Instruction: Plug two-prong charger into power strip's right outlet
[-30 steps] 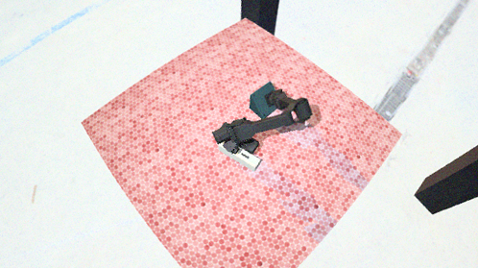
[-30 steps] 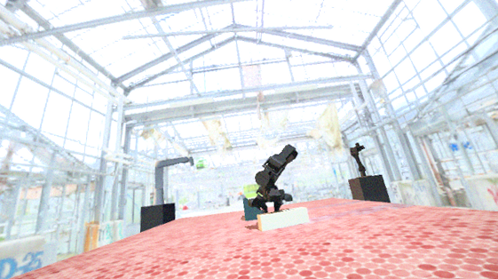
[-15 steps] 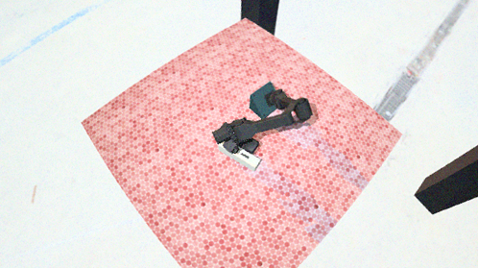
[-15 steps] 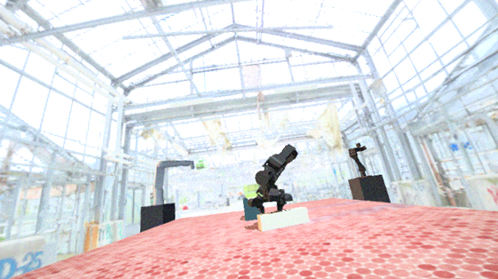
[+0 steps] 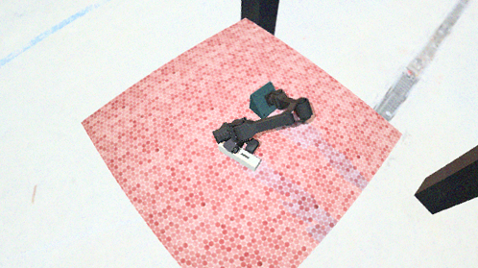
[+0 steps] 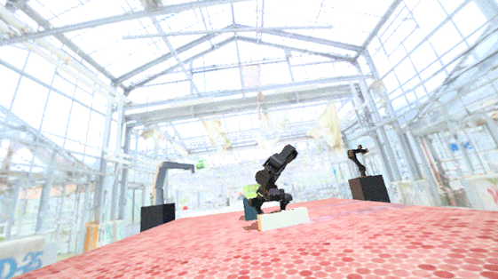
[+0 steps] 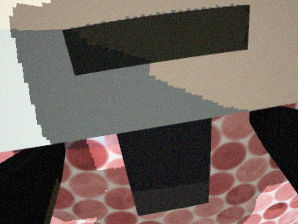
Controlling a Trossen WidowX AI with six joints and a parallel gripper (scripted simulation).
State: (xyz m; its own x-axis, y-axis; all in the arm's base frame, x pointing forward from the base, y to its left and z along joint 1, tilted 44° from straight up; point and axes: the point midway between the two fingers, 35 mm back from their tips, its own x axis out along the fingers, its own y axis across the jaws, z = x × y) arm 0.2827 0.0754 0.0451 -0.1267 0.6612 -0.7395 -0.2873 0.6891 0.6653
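Now: gripper tip 20 mm short of the black two-prong charger and 10 mm below it.
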